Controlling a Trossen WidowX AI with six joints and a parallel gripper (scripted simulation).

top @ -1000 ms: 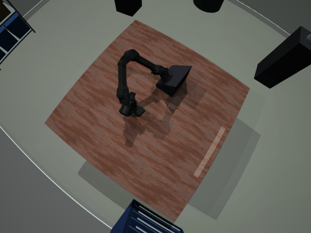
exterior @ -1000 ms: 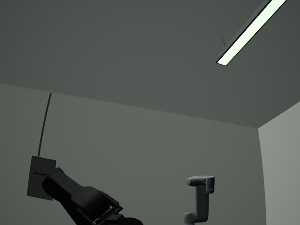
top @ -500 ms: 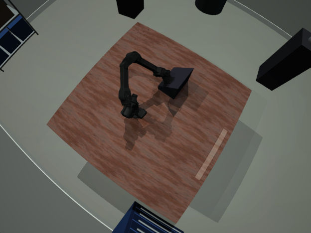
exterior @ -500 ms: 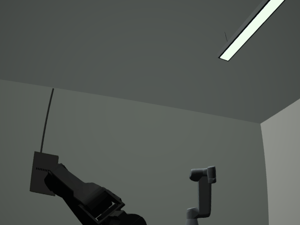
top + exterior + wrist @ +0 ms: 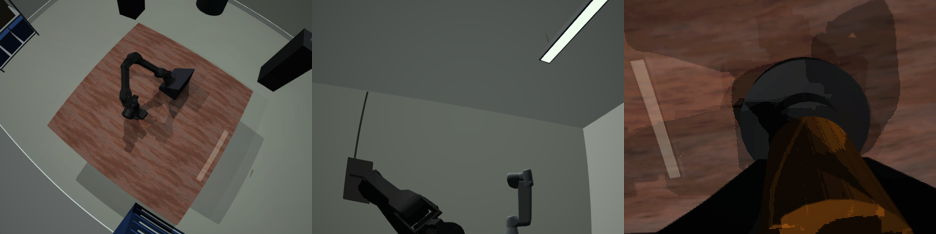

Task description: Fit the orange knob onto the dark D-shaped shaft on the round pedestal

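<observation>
The orange knob is 2 cm above my gripper tip. The rest, counted from my gripper tip: round pedestal 4 cm below.
</observation>
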